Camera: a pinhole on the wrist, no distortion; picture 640 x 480 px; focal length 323.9 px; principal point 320.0 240.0 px. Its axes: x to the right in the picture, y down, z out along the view. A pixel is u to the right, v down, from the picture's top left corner.
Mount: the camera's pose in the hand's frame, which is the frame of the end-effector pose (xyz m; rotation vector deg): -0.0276 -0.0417 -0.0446 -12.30 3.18 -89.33
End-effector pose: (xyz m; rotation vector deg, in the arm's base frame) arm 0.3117 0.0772 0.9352 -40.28 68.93 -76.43
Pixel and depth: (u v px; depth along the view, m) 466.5 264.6 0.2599
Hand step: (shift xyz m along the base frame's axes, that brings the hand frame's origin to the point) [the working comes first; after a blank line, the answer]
In the camera's frame: 0.1176 0.0197 0.2599

0.1504 -0.1121 0.1776
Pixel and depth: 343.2 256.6 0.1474
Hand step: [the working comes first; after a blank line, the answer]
In the camera's frame: 0.0106 0.0076 0.1474

0.0785 -0.0355 0.0626
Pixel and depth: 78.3 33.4 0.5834
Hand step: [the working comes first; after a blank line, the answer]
In the camera's frame: -0.4353 -0.3721 0.5834

0.7113 0.2342 -0.1822
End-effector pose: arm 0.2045 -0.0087 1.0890 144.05 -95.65 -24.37
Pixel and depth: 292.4 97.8 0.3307
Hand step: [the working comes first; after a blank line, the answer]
In the camera's frame: -0.0282 -0.1452 0.3307

-0.1443 0.1195 -0.2634
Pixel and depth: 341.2 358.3 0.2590
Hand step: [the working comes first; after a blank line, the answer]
In the camera's frame: 0.0170 0.0946 0.2590

0.0141 -0.0731 -0.2134
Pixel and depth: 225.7 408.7 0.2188
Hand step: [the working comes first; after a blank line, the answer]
In the camera's frame: -0.0637 0.1140 0.2188

-0.0352 -0.1172 -0.1493
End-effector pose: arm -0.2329 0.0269 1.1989 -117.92 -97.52 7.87
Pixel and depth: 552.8 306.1 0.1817
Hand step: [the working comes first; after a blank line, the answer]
In the camera's frame: 0.1306 0.0371 0.1817

-0.1797 0.0991 -0.0530
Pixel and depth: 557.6 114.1 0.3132
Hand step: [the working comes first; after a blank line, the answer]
In the camera's frame: 0.2298 -0.1217 0.3132

-0.3468 0.0311 -0.1938
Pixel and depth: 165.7 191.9 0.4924
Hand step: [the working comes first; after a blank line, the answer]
In the camera's frame: -0.2346 -0.0731 0.4924

0.0598 0.0731 -0.4819
